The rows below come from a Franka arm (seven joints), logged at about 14 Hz.
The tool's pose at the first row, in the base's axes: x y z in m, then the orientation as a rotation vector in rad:
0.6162 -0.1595 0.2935 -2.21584 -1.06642 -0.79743
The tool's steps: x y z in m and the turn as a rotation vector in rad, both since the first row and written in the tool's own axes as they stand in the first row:
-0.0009 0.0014 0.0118 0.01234 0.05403 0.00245
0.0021 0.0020 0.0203 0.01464 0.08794 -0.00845
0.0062 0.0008 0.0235 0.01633 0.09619 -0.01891
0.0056 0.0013 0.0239 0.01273 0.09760 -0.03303
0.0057 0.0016 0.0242 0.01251 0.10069 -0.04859
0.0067 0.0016 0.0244 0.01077 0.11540 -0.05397
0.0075 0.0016 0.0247 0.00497 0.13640 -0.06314
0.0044 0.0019 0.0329 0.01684 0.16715 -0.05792
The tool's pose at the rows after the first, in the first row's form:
0.6201 -0.1526 0.2846 -2.17253 -1.03981 -0.84264
0.6244 -0.1456 0.2809 -2.14484 -1.03658 -0.87957
0.6264 -0.1407 0.2819 -2.13419 -1.04507 -0.89103
0.6266 -0.1410 0.2811 -2.13080 -1.06024 -0.90103
0.6270 -0.1409 0.2809 -2.12291 -1.07684 -0.91087
0.6275 -0.1403 0.2815 -2.11254 -1.07550 -0.92892
0.6280 -0.1397 0.2818 -2.09963 -1.07466 -0.95761
0.6289 -0.1357 0.2740 -2.07166 -1.05516 -0.97661

